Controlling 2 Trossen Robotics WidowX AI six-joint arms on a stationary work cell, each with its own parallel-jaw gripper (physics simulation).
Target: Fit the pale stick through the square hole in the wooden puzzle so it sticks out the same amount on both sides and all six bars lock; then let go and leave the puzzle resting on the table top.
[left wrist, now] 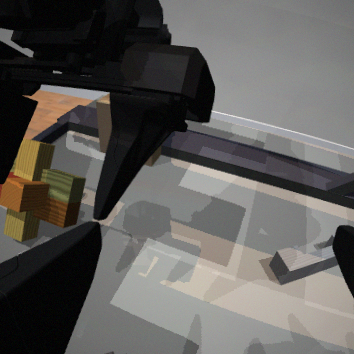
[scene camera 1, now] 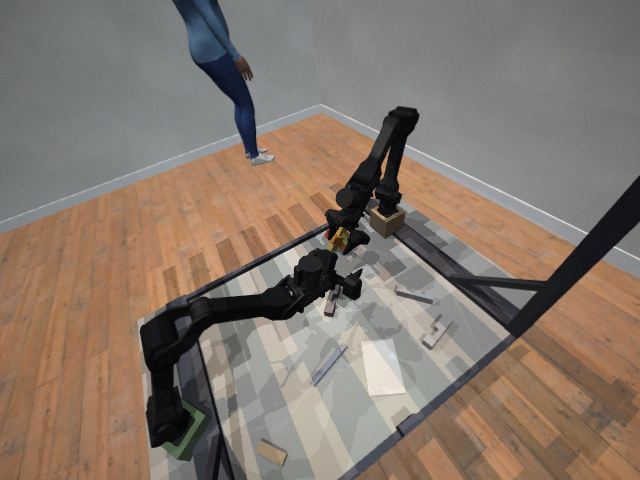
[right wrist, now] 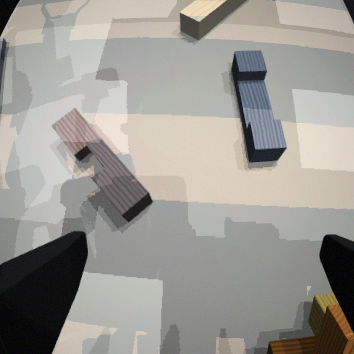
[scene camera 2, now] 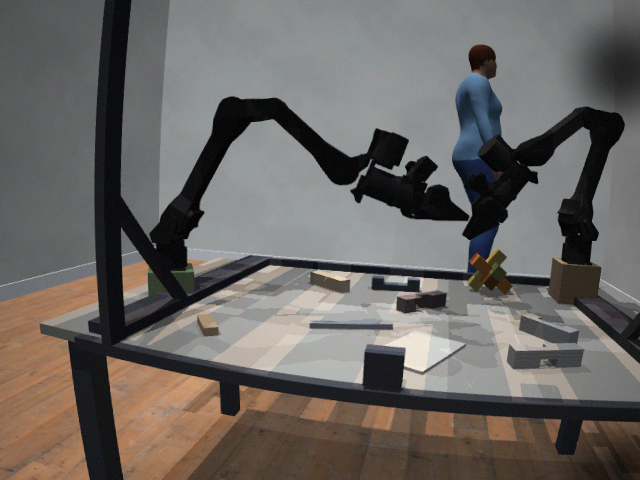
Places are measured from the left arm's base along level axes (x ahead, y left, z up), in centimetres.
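Pixels of known places: left gripper, fingertip midpoint: (left wrist: 221, 236) (scene camera 1: 349, 263) (scene camera 2: 459, 218); right gripper, fingertip midpoint: (left wrist: 41, 199) (scene camera 1: 336, 247) (right wrist: 207, 246) (scene camera 2: 465, 237); left arm's base, origin of the base link: (scene camera 1: 178, 426) (scene camera 2: 170, 267); right arm's base, origin of the base link: (scene camera 1: 387, 210) (scene camera 2: 576, 262).
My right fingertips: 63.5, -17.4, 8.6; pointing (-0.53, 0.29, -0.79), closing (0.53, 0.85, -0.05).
Observation:
For each thing: its middle in the pictures, then the offset to it from my right fingertips, as dx, dy, dz.
- wooden puzzle, body centre: (left wrist: 44, 192) (scene camera 2: 491, 274) (scene camera 1: 342, 239) +12.6, +3.8, -10.1
- pale stick, body centre: (right wrist: 216, 3) (scene camera 2: 329, 281) -25.3, +19.4, -13.3
- blue notched bar, body centre: (right wrist: 255, 102) (scene camera 2: 395, 283) -10.0, +13.5, -13.3
- brown notched bar, body centre: (right wrist: 99, 161) (scene camera 2: 422, 301) (scene camera 1: 332, 299) -12.5, -2.9, -13.3
- thin blue-grey bar, body centre: (scene camera 2: 351, 325) (scene camera 1: 329, 363) -32.2, -10.7, -14.3
- tan block, body centre: (scene camera 2: 207, 324) (scene camera 1: 271, 453) -57.5, -6.4, -14.0
- white sheet, body centre: (scene camera 2: 418, 350) (scene camera 1: 381, 365) -26.5, -24.9, -14.5
The wooden puzzle (scene camera 1: 338, 240) (scene camera 2: 490, 273) (left wrist: 31, 192) (right wrist: 334, 327), of crossed yellow, orange, red and green bars, rests on the table top near the back right in scene camera 2. Its square hole cannot be made out. The pale stick (scene camera 2: 329, 281) (right wrist: 206, 16) lies flat near the back rail, apart from it; it does not show in scene camera 1. My left gripper (scene camera 2: 462, 215) (left wrist: 221, 236) is open and empty, above the table to the left of the puzzle. My right gripper (scene camera 2: 471, 229) (right wrist: 207, 246) is open and empty, above the puzzle and slightly left of it in scene camera 2.
The two grippers hang close together. A blue notched bar (scene camera 2: 395, 283) (right wrist: 260, 107), a brown notched bar (scene camera 2: 421, 300) (right wrist: 102, 165), a thin blue-grey bar (scene camera 1: 329, 364) (scene camera 2: 351, 324), grey bars (scene camera 2: 547, 329), a tan block (scene camera 1: 271, 452) (scene camera 2: 207, 324) and a white sheet (scene camera 1: 383, 366) lie around.

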